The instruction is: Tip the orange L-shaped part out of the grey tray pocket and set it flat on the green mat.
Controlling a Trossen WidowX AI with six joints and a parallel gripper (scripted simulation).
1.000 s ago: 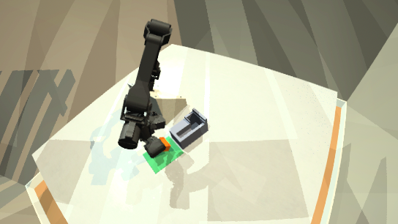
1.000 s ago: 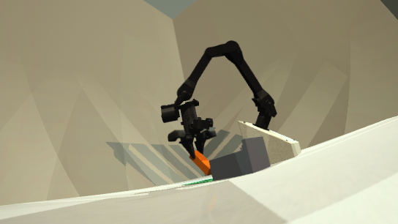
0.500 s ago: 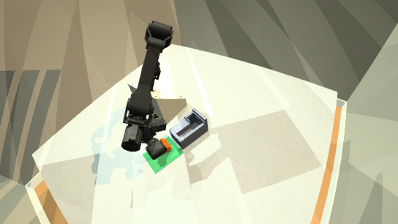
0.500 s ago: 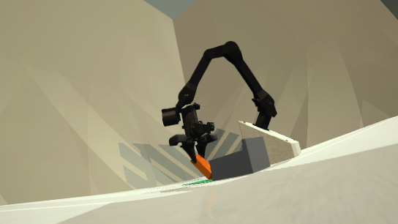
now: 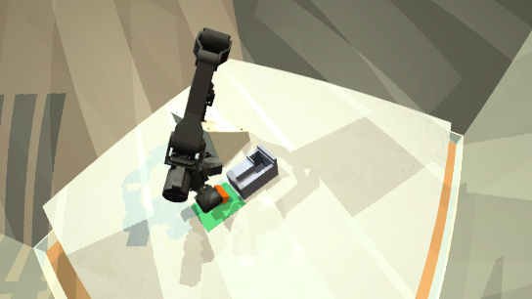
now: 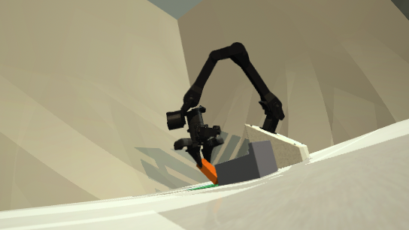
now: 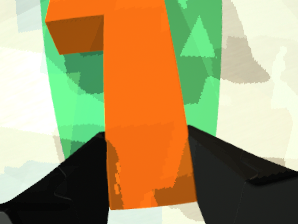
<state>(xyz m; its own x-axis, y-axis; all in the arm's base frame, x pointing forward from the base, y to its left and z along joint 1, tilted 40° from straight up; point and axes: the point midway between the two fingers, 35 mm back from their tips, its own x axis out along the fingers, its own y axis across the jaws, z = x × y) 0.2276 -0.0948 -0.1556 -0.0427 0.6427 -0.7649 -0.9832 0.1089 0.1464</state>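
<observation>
Now: gripper tip 3 cm to the right of the orange L-shaped part, 3 cm above it and 1 cm past it. The rest, counted from my gripper tip: green mat 9 cm below, 2 cm to the left.
</observation>
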